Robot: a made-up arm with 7 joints. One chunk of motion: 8 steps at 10 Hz.
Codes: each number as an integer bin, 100 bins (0 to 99) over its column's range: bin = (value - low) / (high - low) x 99, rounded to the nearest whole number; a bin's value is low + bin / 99 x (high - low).
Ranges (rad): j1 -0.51..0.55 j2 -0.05..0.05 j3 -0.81..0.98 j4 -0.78..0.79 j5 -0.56..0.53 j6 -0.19..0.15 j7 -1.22..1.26
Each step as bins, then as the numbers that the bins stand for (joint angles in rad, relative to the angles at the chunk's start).
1 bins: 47 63 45 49 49 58 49
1 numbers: -0.0068 0.0136 0.0036 -0.0029 -0.0205 0.0092 0.0075
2 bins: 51 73 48 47 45 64 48
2 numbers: 0.0361 0.0237 0.0579 -0.0346 -0.0645 0.0298 -0.0176
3 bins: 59 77 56 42 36 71 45
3 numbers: 0.1217 0.0278 0.2025 -0.1139 -0.1636 0.0538 -0.0927
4 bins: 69 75 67 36 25 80 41
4 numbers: 0.2288 0.0258 0.4014 -0.2091 -0.2847 0.0847 -0.1929
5 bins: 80 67 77 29 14 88 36
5 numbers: 0.3466 0.0177 0.5822 -0.3201 -0.4059 0.1122 -0.3182
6 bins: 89 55 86 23 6 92 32
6 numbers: 0.4429 0.0056 0.7449 -0.4153 -0.4939 0.1260 -0.4184
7 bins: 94 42 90 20 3 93 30
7 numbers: 0.4965 -0.0076 0.8173 -0.4628 -0.5270 0.1294 -0.4685
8 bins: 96 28 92 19 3 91 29
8 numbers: 0.5179 -0.0217 0.8534 -0.4787 -0.5270 0.1225 -0.4935
